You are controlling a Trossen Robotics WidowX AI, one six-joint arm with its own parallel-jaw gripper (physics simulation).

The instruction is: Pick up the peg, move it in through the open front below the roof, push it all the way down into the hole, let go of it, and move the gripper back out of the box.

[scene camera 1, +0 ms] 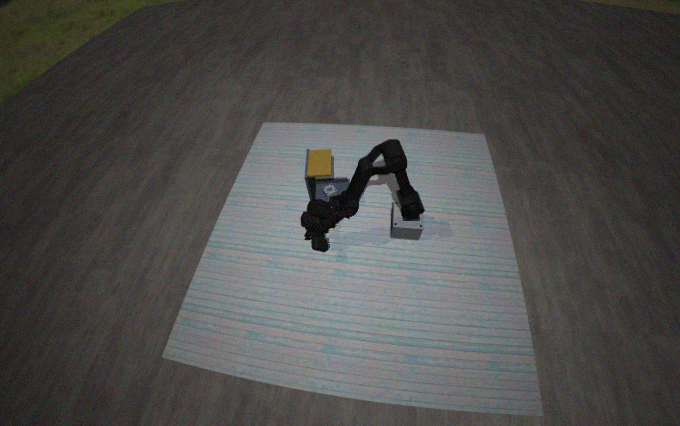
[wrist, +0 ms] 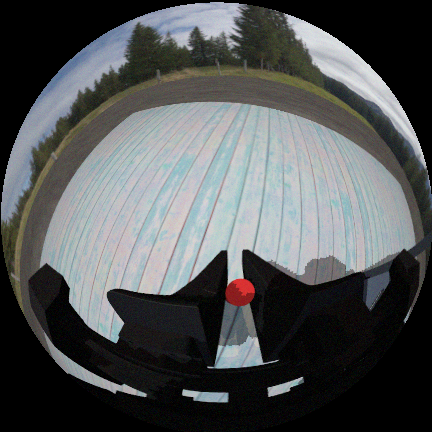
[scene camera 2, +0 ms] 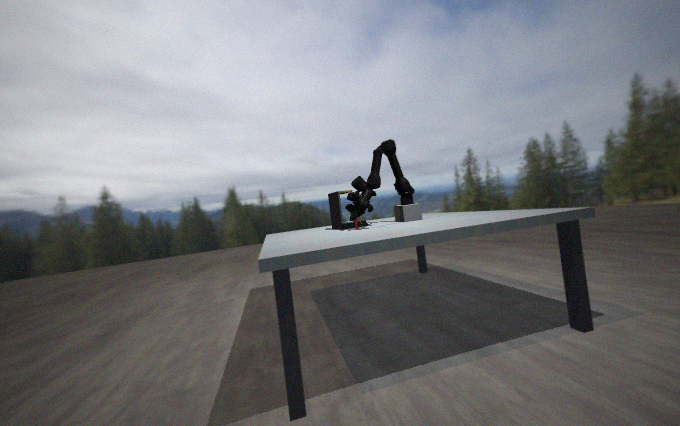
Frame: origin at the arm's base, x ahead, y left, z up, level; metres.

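Where they show: gripper, fingertip midpoint: (scene camera 1: 305, 238) (wrist: 234, 255) (scene camera 2: 351, 220); arm's base at its link origin: (scene camera 1: 410, 213) (scene camera 2: 407, 204).
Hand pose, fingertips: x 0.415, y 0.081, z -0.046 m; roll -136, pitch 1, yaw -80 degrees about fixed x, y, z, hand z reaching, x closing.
Observation:
Each offset is from my fingertips to the top centre of the thing. "spot": to the spot under its first point. Level surfaces: height alone.
The red peg {0.030 m up, 0.028 m back, 0.005 m right} (scene camera 2: 356, 224) (wrist: 240, 292) is between the fingers of my gripper (scene camera 2: 356, 217) (wrist: 234, 255), which is shut on it. The peg stands about upright, its lower end low over the table top beside the box. The peg and fingertips are hidden behind the arm in scene camera 1. The box has a yellow roof {0.171 m up, 0.091 m back, 0.247 m right} (scene camera 1: 319, 162) (scene camera 2: 344, 191), a dark side wall (scene camera 2: 334, 211) and a slate-grey floor. A small white plate {spot: 0.023 m down, 0.082 m back, 0.261 m right} (scene camera 1: 329, 189) with an orange-brown spot lies on that floor. My gripper is outside the box, on the near side in scene camera 1.
The arm's grey base block (scene camera 1: 406, 230) (scene camera 2: 409, 212) stands to the right of the box. The arm arches over from it to the gripper. A dark edge, apparently of the box, shows at the far right in the wrist view. All stand on the pale striped table {0.053 m down} (scene camera 1: 361, 321) (scene camera 2: 431, 230).

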